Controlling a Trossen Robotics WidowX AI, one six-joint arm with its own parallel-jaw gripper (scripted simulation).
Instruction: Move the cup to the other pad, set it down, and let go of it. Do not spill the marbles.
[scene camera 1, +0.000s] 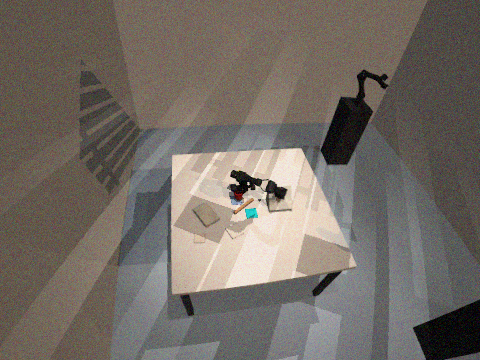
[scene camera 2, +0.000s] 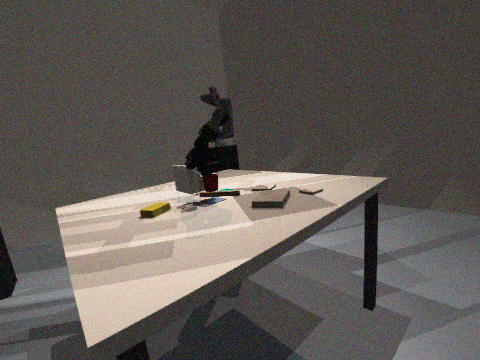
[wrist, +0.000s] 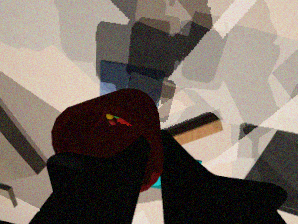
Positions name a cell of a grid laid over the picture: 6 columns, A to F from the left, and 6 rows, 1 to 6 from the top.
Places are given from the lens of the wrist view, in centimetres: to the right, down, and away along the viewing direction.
my gripper (wrist: D4): 1, 2, 11
blue pad (wrist: C3): -5, -5, 17
